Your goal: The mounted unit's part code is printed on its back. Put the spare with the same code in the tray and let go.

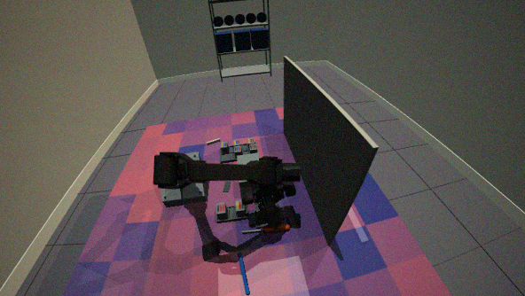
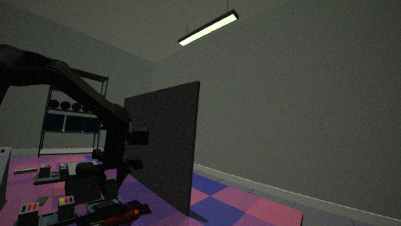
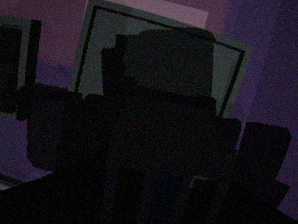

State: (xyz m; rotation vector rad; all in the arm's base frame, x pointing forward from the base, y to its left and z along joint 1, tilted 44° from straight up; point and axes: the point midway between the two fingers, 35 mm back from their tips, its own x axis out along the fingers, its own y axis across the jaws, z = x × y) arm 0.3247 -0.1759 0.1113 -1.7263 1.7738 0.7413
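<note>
Right now the grey-floored tray is 5 cm below my gripper tip and 1 cm behind it. Round my gripper tip: grey mounted unit 19 cm to the left, 4 cm behind; then dark panel 19 cm ahead, 17 cm above, 16 cm to the left; then blue pen 21 cm to the right, 13 cm behind, 5 cm below.
</note>
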